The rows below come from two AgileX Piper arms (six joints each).
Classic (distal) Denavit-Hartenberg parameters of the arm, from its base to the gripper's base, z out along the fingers. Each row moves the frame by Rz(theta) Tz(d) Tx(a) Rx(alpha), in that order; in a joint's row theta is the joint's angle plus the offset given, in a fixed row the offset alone. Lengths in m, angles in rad.
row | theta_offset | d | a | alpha
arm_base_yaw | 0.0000 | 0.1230 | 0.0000 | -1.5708
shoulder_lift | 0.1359 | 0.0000 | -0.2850 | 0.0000
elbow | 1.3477 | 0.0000 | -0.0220 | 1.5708
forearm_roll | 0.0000 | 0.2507 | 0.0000 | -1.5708
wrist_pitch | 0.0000 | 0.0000 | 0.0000 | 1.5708
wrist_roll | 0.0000 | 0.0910 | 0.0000 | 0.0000
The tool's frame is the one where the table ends.
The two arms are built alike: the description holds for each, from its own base.
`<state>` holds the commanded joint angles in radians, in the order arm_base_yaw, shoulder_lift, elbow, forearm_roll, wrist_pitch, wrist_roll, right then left.
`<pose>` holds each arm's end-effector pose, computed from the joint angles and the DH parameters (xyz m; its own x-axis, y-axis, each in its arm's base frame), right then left.
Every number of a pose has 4 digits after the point.
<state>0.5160 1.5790 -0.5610 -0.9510 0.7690 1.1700 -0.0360 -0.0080 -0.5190 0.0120 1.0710 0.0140</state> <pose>0.2149 0.0627 0.1427 -0.9287 -0.1743 -0.3272 0.0016 0.8807 -0.4737 -0.0088 0.0013 0.2817 -0.4402 0.0356 -0.8972 0.0352 0.9991 0.0224</pose>
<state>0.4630 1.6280 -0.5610 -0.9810 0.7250 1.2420 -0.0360 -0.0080 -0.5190 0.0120 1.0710 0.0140</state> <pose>0.2217 0.0546 0.1315 -0.9364 -0.1036 -0.3353 0.0631 0.8902 -0.4512 -0.0088 0.0013 0.2817 -0.4402 0.0356 -0.8972 0.0352 0.9991 0.0224</pose>
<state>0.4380 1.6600 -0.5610 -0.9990 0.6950 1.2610 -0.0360 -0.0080 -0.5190 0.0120 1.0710 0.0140</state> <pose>0.2250 0.0513 0.1240 -0.9410 -0.0890 -0.3264 0.0691 0.8938 -0.4431 -0.0088 0.0013 0.2817 -0.4402 0.0356 -0.8972 0.0352 0.9991 0.0224</pose>
